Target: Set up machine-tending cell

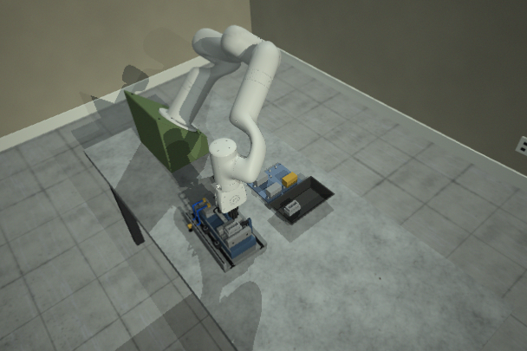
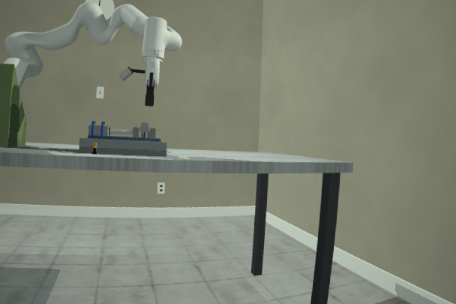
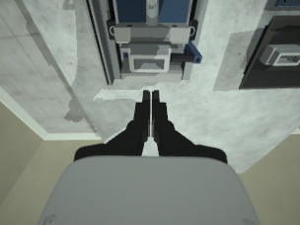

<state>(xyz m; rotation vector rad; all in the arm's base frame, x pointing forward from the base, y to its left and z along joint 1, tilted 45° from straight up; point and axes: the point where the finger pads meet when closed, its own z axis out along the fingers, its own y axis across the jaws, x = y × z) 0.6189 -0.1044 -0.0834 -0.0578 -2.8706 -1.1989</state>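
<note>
My hand is 20 mm short of the fixed jaw and 120 mm above it. The rest, counted from my hand: moving jaw: 40 mm behind, 120 mm below; cylinder rod: 100 mm behind, 10 mm to the left, 120 mm below; vise: 80 mm behind, 160 mm below.
</note>
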